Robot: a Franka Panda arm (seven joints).
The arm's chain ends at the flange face. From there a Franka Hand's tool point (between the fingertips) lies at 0.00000 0.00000 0.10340 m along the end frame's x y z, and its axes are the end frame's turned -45 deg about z.
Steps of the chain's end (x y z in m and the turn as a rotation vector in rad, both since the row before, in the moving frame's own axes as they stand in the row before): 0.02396 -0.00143 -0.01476 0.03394 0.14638 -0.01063; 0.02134 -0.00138 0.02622 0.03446 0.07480 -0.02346; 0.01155 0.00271 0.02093 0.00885 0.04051 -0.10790; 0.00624 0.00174 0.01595 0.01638 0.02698 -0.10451; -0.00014 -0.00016 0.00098 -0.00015 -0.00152 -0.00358; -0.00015 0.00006 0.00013 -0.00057 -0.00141 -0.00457; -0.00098 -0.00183 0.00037 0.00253 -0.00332 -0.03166
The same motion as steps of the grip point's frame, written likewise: 0.03113 0.02405 -0.01593 -0.07951 0.12751 -0.01063; 0.02408 0.01697 0.02587 -0.02852 0.07726 -0.02346; 0.00998 0.01220 0.02084 -0.02239 0.03490 -0.10790; 0.00639 0.00625 0.01590 -0.00750 0.03066 -0.10451; -0.00011 -0.00031 0.00098 0.00097 -0.00118 -0.00358; -0.00029 -0.00012 0.00013 0.00059 -0.00140 -0.00457; 0.00054 -0.00241 0.00037 0.00414 -0.00056 -0.03166
